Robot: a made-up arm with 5 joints.
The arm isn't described. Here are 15 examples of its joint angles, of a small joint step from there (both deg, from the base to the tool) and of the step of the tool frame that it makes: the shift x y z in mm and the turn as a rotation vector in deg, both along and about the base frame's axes.
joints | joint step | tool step
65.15 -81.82 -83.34 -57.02 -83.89 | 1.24 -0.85 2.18 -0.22 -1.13 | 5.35 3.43 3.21 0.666 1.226 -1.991
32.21 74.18 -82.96 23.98 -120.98 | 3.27 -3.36 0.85 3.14 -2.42 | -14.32 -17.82 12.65 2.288 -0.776 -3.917
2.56 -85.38 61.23 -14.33 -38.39 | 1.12 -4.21 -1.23 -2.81 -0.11 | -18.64 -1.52 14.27 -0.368 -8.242 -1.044
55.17 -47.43 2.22 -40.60 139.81 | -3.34 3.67 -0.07 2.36 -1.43 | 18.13 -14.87 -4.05 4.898 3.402 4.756
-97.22 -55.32 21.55 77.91 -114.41 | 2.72 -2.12 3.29 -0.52 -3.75 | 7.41 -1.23 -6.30 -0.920 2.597 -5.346
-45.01 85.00 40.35 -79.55 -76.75 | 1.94 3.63 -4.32 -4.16 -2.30 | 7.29 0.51 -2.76 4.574 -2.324 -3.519
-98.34 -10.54 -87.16 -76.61 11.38 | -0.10 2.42 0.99 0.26 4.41 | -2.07 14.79 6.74 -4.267 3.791 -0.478
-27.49 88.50 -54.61 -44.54 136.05 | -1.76 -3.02 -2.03 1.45 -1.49 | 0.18 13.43 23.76 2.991 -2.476 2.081
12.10 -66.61 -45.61 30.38 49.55 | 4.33 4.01 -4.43 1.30 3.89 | 7.59 6.09 5.73 -0.347 0.997 -8.176
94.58 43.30 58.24 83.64 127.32 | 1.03 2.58 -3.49 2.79 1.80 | -0.97 -5.54 -1.95 1.714 -1.950 -1.222
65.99 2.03 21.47 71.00 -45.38 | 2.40 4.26 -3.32 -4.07 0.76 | -3.51 -15.11 -5.38 -2.870 -1.249 -1.640
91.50 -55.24 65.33 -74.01 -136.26 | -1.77 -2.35 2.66 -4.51 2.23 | 4.79 9.90 -1.39 -4.189 0.951 -0.269
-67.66 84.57 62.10 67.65 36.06 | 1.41 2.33 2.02 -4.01 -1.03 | -3.81 -5.91 5.57 -0.645 -0.648 -0.827
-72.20 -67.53 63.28 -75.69 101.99 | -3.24 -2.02 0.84 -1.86 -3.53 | -8.24 -5.74 0.50 3.066 -0.343 6.730
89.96 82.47 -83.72 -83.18 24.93 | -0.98 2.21 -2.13 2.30 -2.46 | 5.57 -3.09 -5.20 2.382 -0.268 3.423
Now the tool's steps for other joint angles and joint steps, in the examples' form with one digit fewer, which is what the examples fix.
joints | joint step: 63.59 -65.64 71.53 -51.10 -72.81 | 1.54 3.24 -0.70 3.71 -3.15
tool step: 0.4 -11.5 -9.2 6.64 0.60 0.57
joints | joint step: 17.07 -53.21 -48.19 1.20 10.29 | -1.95 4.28 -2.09 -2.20 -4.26
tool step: 11.5 -6.2 6.6 -0.73 0.20 6.14
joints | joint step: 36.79 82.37 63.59 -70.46 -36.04 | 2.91 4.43 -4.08 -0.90 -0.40
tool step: -2.4 -1.6 -8.1 -0.26 -0.50 -3.30
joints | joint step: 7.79 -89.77 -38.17 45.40 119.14 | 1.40 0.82 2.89 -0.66 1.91
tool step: 13.7 1.8 7.1 0.16 3.06 -3.29
